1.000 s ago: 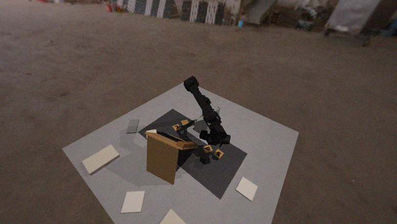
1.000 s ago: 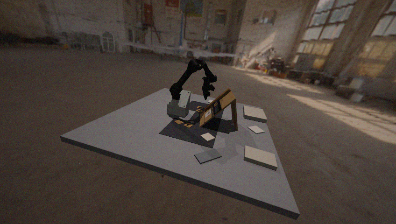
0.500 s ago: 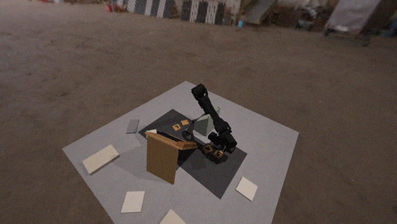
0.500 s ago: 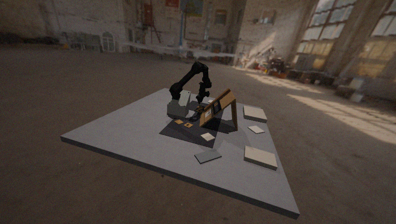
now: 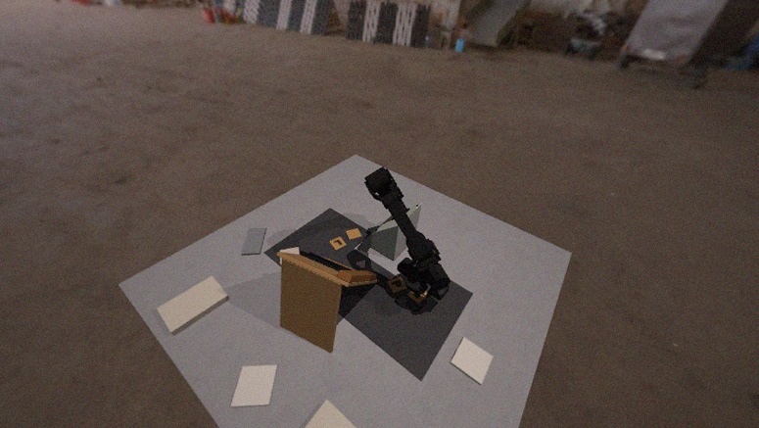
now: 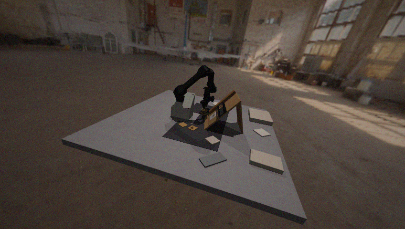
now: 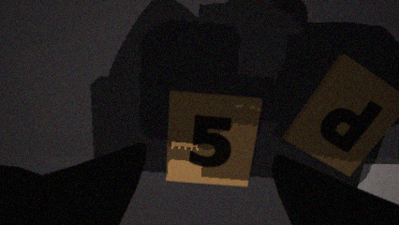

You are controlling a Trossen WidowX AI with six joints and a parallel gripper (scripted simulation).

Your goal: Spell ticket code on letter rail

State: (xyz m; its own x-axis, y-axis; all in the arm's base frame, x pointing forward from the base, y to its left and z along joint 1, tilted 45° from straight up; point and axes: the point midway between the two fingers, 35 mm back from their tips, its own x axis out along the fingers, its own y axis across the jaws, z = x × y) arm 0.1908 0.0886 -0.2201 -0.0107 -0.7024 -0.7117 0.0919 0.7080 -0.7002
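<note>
Right now my gripper tip is 2 cm above the letter tile. Round my gripper tip: small white card: 18 cm ahead, 51 cm to the right, 2 cm below; white ticket: 13 cm ahead, 26 cm to the right, 6 cm above; dark mat: 1 cm ahead, 22 cm to the right, 3 cm below.
</note>
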